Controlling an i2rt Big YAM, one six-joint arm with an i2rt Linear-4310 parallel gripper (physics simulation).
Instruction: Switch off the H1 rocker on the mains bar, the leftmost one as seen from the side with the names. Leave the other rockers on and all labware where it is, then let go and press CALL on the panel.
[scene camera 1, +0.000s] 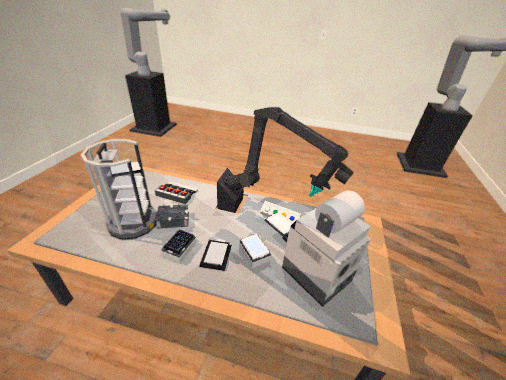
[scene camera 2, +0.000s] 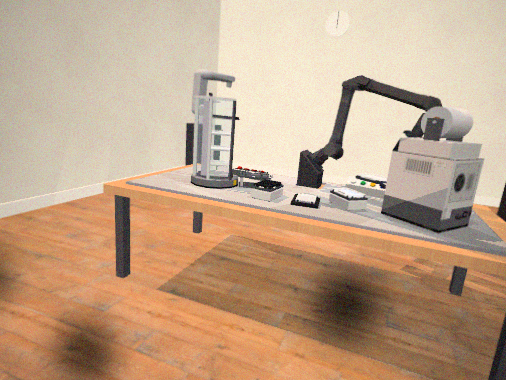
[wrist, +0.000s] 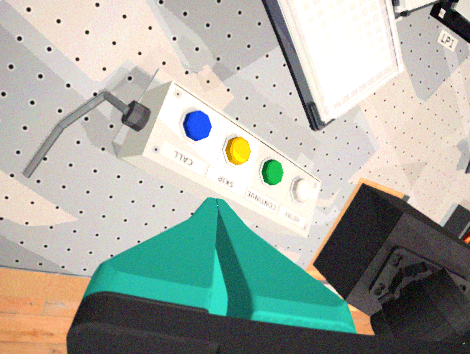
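There is a tall rack tower (scene camera 2: 214, 122) that I can see, along with a white plate in dark frame (wrist: 278, 24) and a white button box (wrist: 152, 138). My gripper (wrist: 212, 212) holds nothing, and it is shut.
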